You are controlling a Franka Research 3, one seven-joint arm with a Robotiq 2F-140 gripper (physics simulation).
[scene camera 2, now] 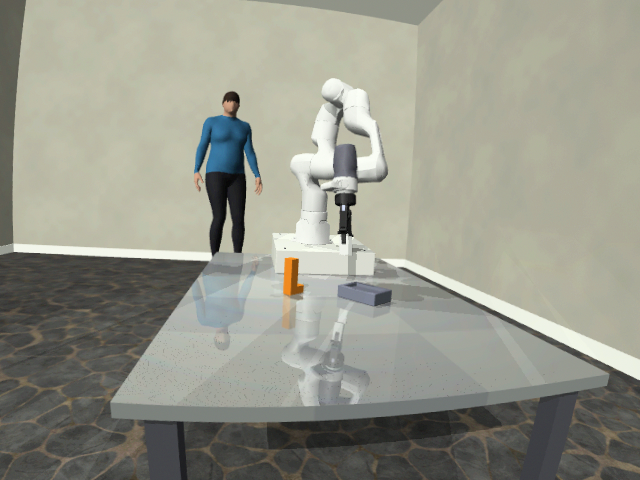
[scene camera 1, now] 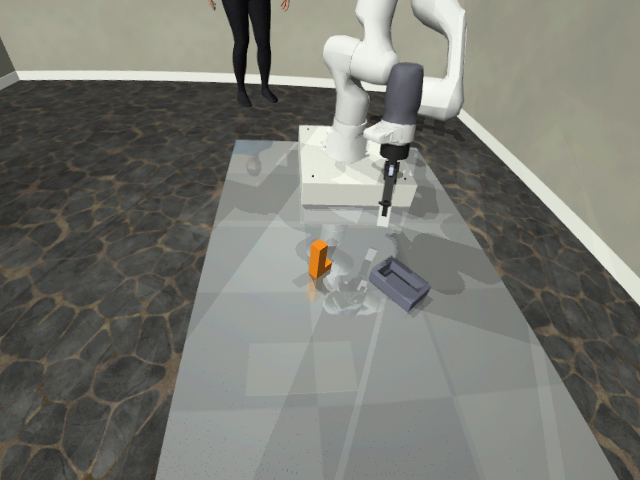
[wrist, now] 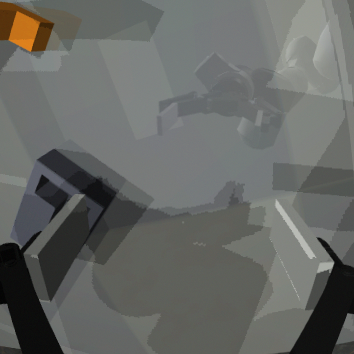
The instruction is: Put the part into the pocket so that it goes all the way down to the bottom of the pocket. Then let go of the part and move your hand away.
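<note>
The orange L-shaped part [scene camera 1: 317, 259] [scene camera 2: 291, 276] [wrist: 25, 29] stands upright on the table, its short foot pointing towards the pocket block's side. The grey-blue block with the pocket [scene camera 1: 399, 283] [scene camera 2: 363, 293] [wrist: 30, 207] lies on the table to the right of the part, apart from it, with its opening facing up. My gripper [scene camera 1: 383, 215] [scene camera 2: 345, 245] [wrist: 179, 216] is open and empty, pointing down above the table near the robot base, behind the block. In the wrist view the left finger covers part of the block, and the part shows at the top left corner.
The white robot base [scene camera 1: 356, 193] [scene camera 2: 324, 261] stands at the far end of the glossy table [scene camera 1: 289, 428] [scene camera 2: 361, 411], behind the part and the block. A person [scene camera 1: 250, 46] [scene camera 2: 225, 149] stands on the floor behind the table, to the left of the arm. The table shows reflections.
</note>
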